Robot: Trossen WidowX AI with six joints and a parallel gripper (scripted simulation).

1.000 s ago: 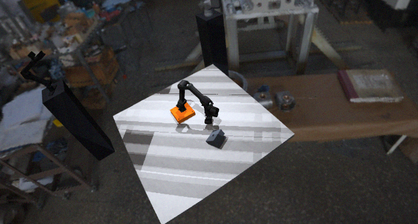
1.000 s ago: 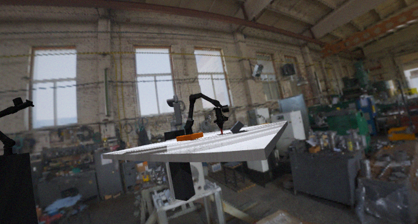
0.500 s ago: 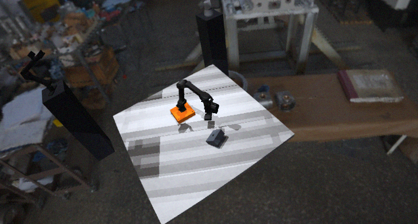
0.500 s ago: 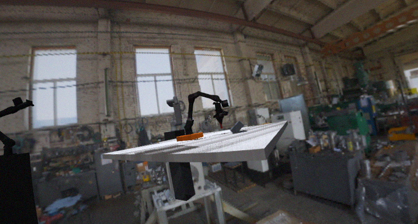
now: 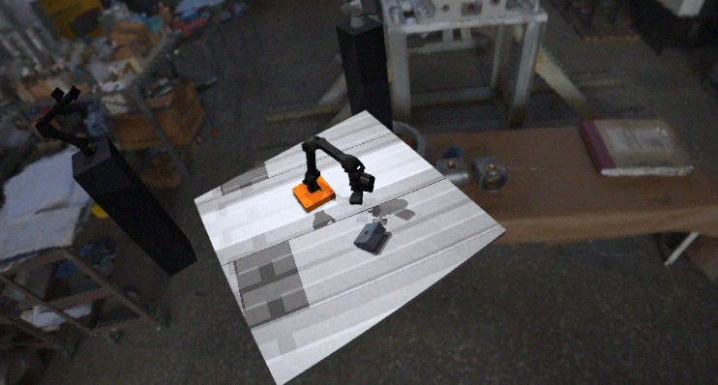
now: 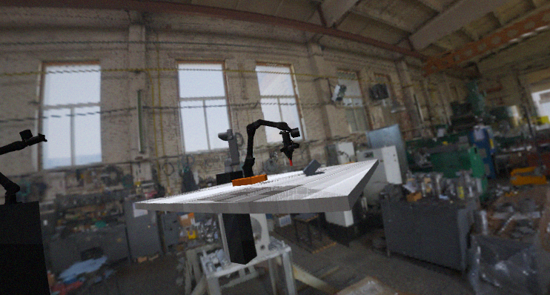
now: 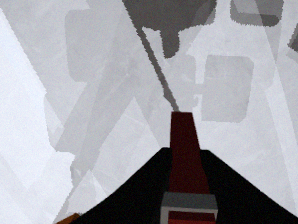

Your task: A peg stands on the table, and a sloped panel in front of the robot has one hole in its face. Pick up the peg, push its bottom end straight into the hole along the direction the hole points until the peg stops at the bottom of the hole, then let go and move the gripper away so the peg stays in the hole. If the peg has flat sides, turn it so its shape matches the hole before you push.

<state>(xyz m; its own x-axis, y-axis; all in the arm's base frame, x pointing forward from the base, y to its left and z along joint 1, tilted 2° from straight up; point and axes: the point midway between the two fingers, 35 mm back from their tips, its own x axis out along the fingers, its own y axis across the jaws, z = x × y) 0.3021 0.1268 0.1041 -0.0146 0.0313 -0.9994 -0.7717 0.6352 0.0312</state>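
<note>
Right now my gripper tip is 170 mm short of the grey sloped panel, 80 mm above it and 70 mm to the left of it. Also, from my gripper tip: red square peg 20 mm above.
</note>
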